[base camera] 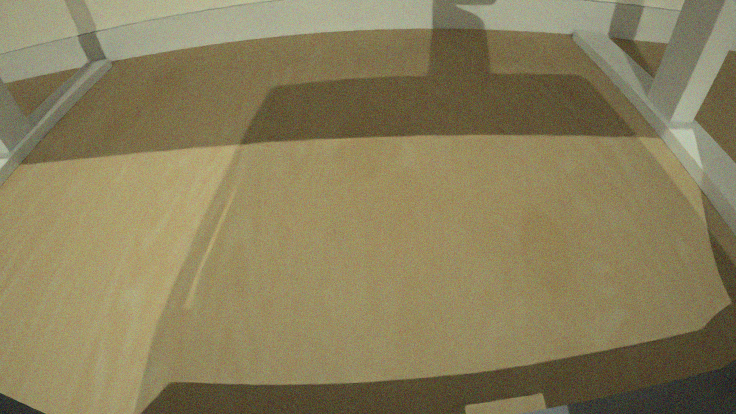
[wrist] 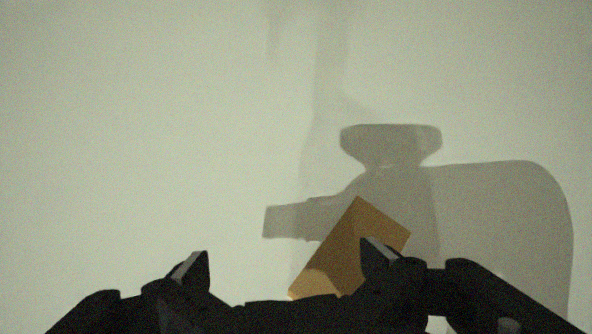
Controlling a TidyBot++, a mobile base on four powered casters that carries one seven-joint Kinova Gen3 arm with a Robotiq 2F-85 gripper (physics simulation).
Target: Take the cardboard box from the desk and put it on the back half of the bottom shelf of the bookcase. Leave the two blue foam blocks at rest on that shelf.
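Places are measured from the arm's base along level axes (x left, y back, z up), in millimetres.
Where they show: gripper, fingertip midpoint: (wrist: pixel 286 261).
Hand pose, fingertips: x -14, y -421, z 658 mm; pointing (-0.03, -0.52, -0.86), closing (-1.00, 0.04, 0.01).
Each offset is from my fingertips to the top centre of the thing. "*": to the spot under its first point. Level surfaces: height alone.
The cardboard box {dy -3, dx -50, dz -44 mm} (wrist: pixel 340 247) is on the pale desk top {dz -104 mm} (wrist: pixel 150 125) in the wrist view, at the lower middle, turned at an angle to the fingers. My gripper (wrist: pixel 286 261) is open, with nothing between its fingers. The box lies right of the middle of the finger gap, and the right finger and the gripper's body hide part of it. The height of the fingertips above the desk is hard to tell. The bookcase and the two blue foam blocks do not show in either view.
A broad shadow of the arm falls over the desk top around the box. In the base camera view, a light grey leg {* dy -148, dx -493, dz -917 mm} (base camera: pixel 692 56) stands on a foot bar at the right, and another foot bar (base camera: pixel 61 105) is at the left. A pale wall base (base camera: pixel 308 20) runs behind the wooden floor {dz -1054 mm} (base camera: pixel 360 231).
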